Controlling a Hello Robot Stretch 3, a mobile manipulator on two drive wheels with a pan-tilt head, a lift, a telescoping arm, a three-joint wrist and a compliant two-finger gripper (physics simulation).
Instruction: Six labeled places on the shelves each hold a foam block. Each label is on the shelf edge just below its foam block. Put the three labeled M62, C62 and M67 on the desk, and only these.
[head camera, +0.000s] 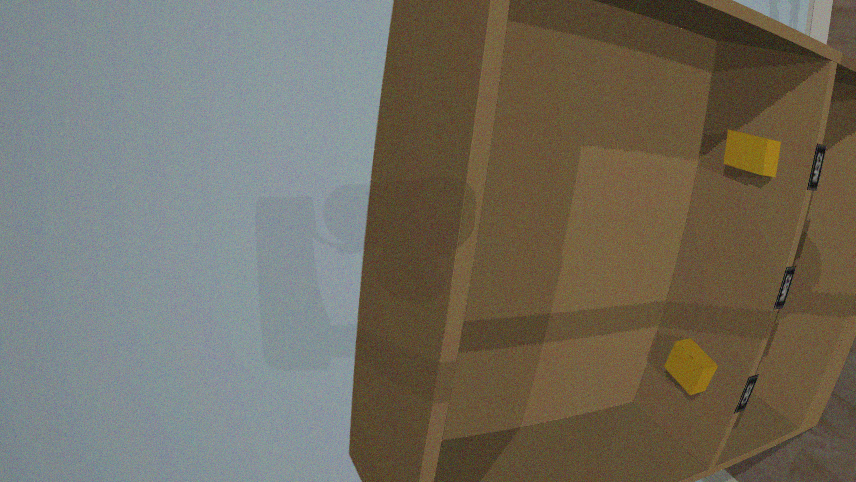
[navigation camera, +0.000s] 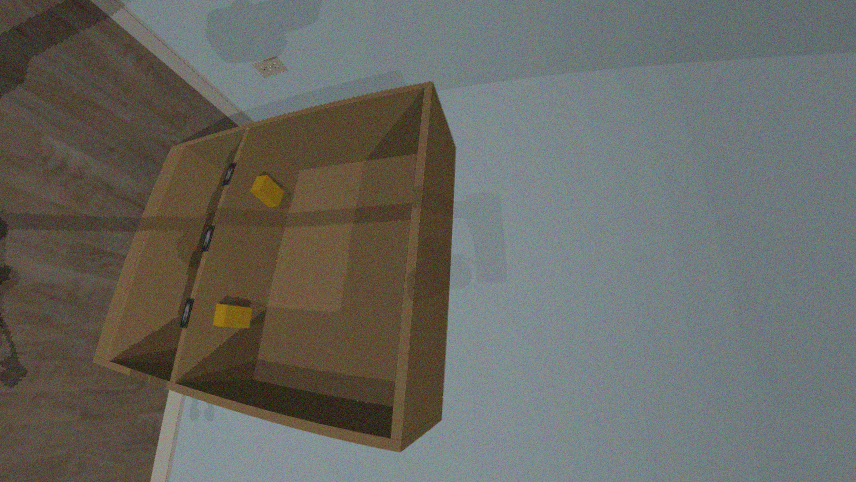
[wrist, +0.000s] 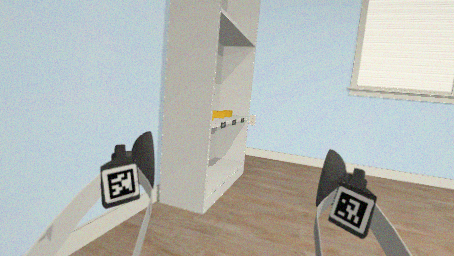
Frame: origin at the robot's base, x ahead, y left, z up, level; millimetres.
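Seen in the pictures: gripper, between the fingertips: (wrist: 236, 160).
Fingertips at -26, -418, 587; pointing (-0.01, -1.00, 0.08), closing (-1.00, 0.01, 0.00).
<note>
Offsets run from my fingertips to a thing's top centre, as dx, dy, dz. "spot": to the spot under its first point. Level surfaces: height alone.
A brown shelf unit @(spot: +561, +339, +462) (head camera: 486, 119) (navigation camera: 404, 359) appears turned on its side in the head and navigation views. Two yellow foam blocks show on its shelf: one block @(+675, +314, -90) (head camera: 751, 153) (navigation camera: 232, 315) by an end label @(spot: +559, +337, -144) (head camera: 815, 167) (navigation camera: 186, 313), another block @(+800, +700, -90) (head camera: 690, 366) (navigation camera: 267, 190) by the other end label (head camera: 746, 393) (navigation camera: 228, 174). No block shows at the middle label @(spot: +617, +534, -147) (head camera: 784, 287) (navigation camera: 207, 238). The lettering is too blurred to read surely. In the wrist view, yellow foam @(+138, -1434, -58) (wrist: 222, 114) lies on a white shelf unit (wrist: 187, 100) above small labels @(spot: +17, -1385, -120) (wrist: 234, 122). My gripper (wrist: 236, 160) is open and empty, away from the shelf. The desk does not show.
Blue wall (head camera: 149, 149) (navigation camera: 628, 239) (wrist: 80, 75) stands beside the shelf units. Wooden floor @(dz -587) (navigation camera: 53, 161) (wrist: 270, 215) shows in the navigation and wrist views. A wall outlet @(+834, +1197, -130) (navigation camera: 270, 66) is near the brown unit. A window (wrist: 410, 45) is at the upper right in the wrist view.
</note>
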